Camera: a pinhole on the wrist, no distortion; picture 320 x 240 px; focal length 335.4 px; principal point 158.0 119.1 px. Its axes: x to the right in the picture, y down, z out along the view. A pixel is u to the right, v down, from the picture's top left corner.
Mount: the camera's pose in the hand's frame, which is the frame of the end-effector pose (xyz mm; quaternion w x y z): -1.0 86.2 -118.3 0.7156 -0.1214 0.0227 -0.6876
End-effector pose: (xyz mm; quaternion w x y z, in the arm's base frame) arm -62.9 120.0 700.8 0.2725 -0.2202 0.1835 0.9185
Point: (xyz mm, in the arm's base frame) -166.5 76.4 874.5
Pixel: 145.6 17.2
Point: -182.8 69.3 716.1
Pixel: 150.4 188.2
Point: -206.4 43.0 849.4
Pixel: 86.0 57.3
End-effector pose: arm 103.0 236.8 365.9 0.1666 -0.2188 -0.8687 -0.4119
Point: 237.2 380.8 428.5
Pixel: outside the picture
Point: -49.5 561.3 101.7
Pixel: 302.9 98.0
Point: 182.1 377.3 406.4
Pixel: 100.1 31.2
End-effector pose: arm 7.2 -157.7 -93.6 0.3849 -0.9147 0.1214 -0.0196
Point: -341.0 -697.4 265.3
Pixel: behind the camera
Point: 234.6 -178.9 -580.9
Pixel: 67.6 216.1
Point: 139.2 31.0 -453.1
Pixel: 197.2 116.9
